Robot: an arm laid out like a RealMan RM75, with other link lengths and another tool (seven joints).
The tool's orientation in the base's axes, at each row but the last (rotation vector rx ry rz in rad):
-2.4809, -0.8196, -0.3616
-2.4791, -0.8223, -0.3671
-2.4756, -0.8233, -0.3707
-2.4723, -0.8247, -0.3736
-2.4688, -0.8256, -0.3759
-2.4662, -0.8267, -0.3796
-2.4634, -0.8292, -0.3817
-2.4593, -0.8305, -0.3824
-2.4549, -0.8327, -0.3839
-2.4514, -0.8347, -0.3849
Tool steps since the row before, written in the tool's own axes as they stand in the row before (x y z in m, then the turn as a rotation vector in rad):
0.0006, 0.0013, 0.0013, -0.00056, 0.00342, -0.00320
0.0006, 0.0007, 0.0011, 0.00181, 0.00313, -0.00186
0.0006, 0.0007, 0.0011, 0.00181, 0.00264, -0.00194
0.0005, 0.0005, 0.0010, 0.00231, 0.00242, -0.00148
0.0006, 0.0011, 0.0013, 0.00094, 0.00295, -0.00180
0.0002, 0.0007, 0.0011, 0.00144, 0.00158, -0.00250
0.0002, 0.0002, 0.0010, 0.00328, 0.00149, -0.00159
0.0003, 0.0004, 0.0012, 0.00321, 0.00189, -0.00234
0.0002, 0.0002, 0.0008, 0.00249, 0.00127, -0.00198
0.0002, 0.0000, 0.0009, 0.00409, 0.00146, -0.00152
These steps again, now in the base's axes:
0.0014, 0.0001, -0.0013, 0.00137, -0.00435, 0.00119
0.0010, 0.0004, -0.0009, 0.00317, -0.00229, 0.00111
0.0010, 0.0004, -0.0009, 0.00286, -0.00200, 0.00136
0.0008, 0.0004, -0.0008, 0.00316, -0.00136, 0.00126
0.0013, 0.0002, -0.0013, 0.00239, -0.00255, 0.00077
0.0007, 0.0002, -0.0011, 0.00185, -0.00175, 0.00207
0.0004, 0.0005, -0.0008, 0.00331, -0.00031, 0.00211
0.0006, 0.0005, -0.0010, 0.00344, -0.00103, 0.00255
0.0004, 0.0004, -0.0007, 0.00253, -0.00075, 0.00219
0.0002, 0.0006, -0.0007, 0.00392, 0.00015, 0.00240

